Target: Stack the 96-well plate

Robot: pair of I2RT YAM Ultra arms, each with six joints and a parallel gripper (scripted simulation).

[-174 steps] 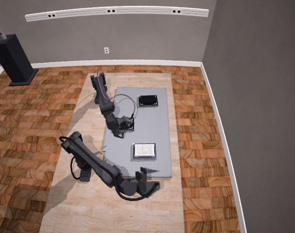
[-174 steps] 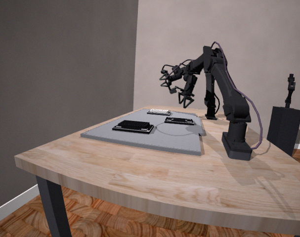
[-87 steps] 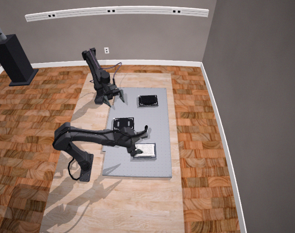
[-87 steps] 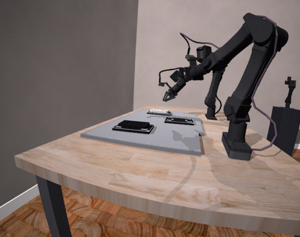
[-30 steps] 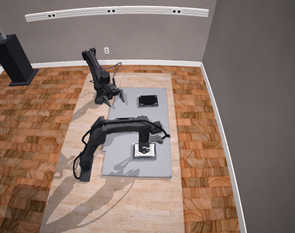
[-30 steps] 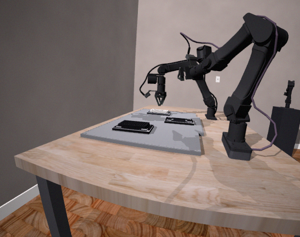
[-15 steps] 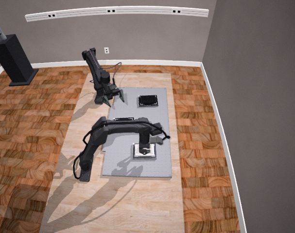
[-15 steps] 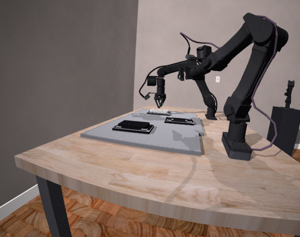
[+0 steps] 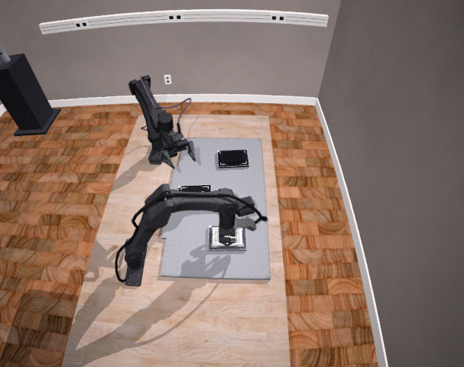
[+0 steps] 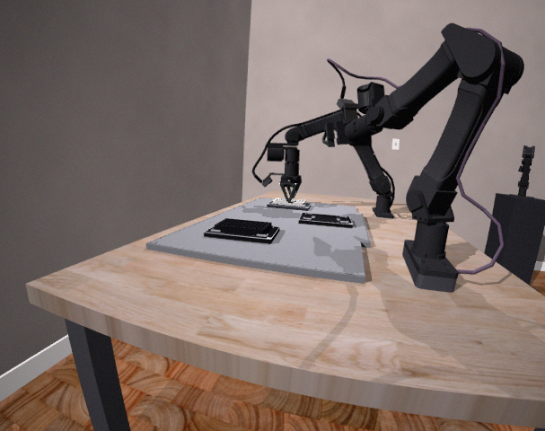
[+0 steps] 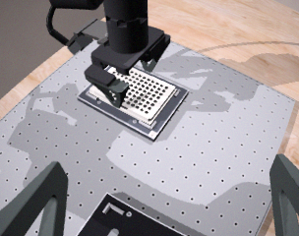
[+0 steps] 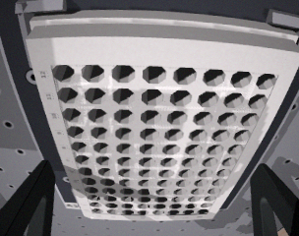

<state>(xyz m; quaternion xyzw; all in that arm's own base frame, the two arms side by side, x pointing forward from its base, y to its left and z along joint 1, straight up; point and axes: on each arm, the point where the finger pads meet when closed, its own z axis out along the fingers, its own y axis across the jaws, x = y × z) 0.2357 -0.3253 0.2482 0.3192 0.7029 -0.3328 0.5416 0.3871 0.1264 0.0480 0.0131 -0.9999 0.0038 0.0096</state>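
Now: the white 96-well plate 2 cm below my right hand. From my right hand the other things lie so: grey plate nest: 3 cm below; then black 96-well plate: 3 cm ahead, 47 cm to the left, 2 cm below; then black plate nest: 16 cm behind, 22 cm to the left, 3 cm below.
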